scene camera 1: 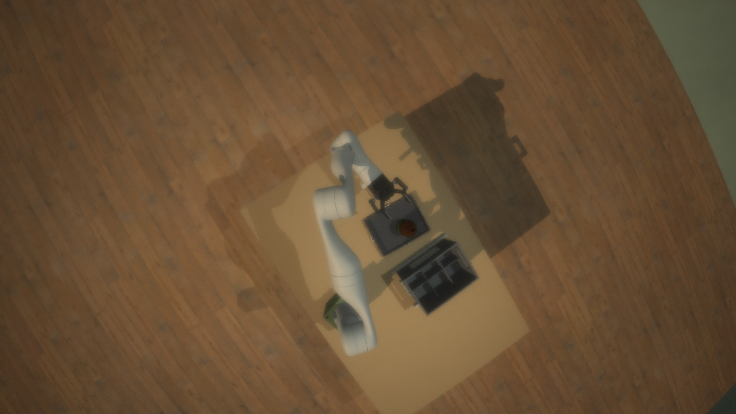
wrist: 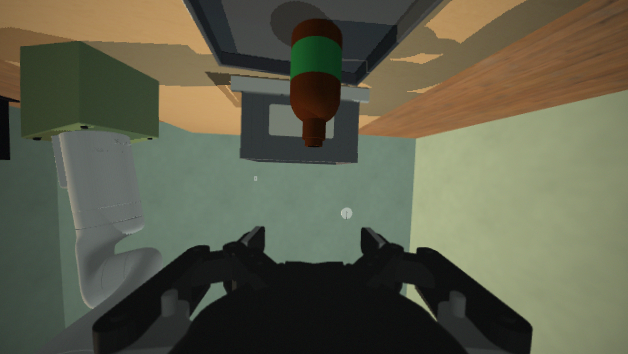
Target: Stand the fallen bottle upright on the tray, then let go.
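Pixels of known places: gripper, between the fingertips: (scene camera 1: pixel 400 210) (wrist: pixel 313 237); arm's base, origin of its link: (scene camera 1: pixel 345 313) (wrist: pixel 97 137).
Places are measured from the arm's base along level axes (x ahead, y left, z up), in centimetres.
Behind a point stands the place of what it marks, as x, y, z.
The brown bottle with a green band (scene camera 1: pixel 408 228) {38.5, 20.6, 0.7} (wrist: pixel 316 95) {38.7, 23.0, -4.3} stands upright on the dark grey tray (scene camera 1: pixel 378 234) {27.3, 21.6, -13.8} (wrist: pixel 250 45) {30.0, 15.3, -13.8}. The wrist view is upside down, so the neck points down in that picture and the base rests on the tray floor. My gripper (scene camera 1: pixel 398 207) {36.8, 29.8, 11.2} (wrist: pixel 313 237) {36.8, 29.8, 11.2} is open and empty. It is apart from the bottle, over the side of the tray away from the compartment box in the scene view, with its fingers pointing toward the bottle's side of the tray.
A dark compartment box (scene camera 1: pixel 453 296) {43.4, -13.2, 3.2} (wrist: pixel 300 148) {40.4, 4.7, 0.3} stands beyond the tray and bottle, close to the tray's far side. A green box (scene camera 1: pixel 330 309) {-4.5, 4.5, 0.4} (wrist: pixel 90 95) {3.9, 6.6, -6.1} stands by the arm's base at the table edge. The arm reaches along the left side of the tray in the scene view.
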